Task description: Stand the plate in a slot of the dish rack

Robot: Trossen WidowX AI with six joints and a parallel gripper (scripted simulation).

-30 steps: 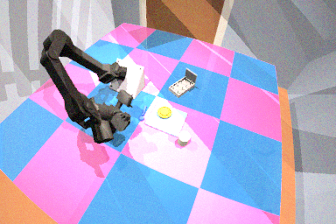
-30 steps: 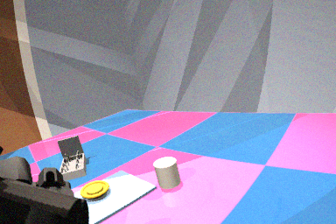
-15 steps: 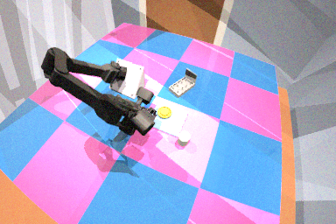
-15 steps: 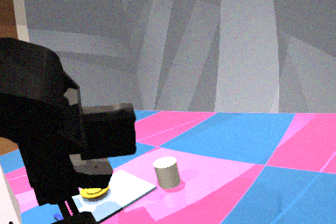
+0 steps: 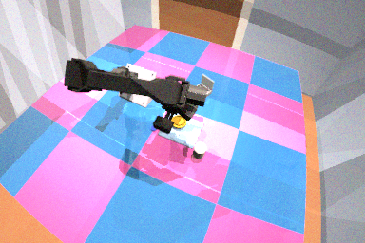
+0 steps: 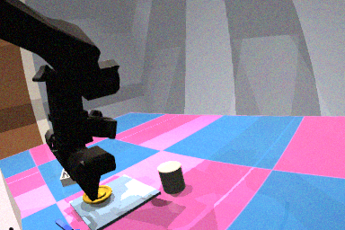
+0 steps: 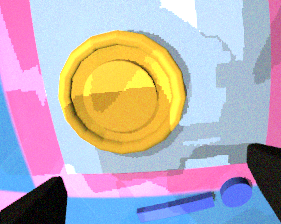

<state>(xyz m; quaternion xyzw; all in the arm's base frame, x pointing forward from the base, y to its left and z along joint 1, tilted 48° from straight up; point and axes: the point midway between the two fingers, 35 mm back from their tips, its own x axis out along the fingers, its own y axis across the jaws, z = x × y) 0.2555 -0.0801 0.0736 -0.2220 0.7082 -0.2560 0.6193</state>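
The yellow plate lies 2 cm ahead of my gripper tip, 2 cm to the left of it and 3 cm below it. Also, from my gripper tip: blue spoon: 6 cm behind, 3 cm to the right, 5 cm below; then white cup: 15 cm ahead, 8 cm to the right, 2 cm below; then pale blue sheet: 5 cm ahead, 5 cm below.
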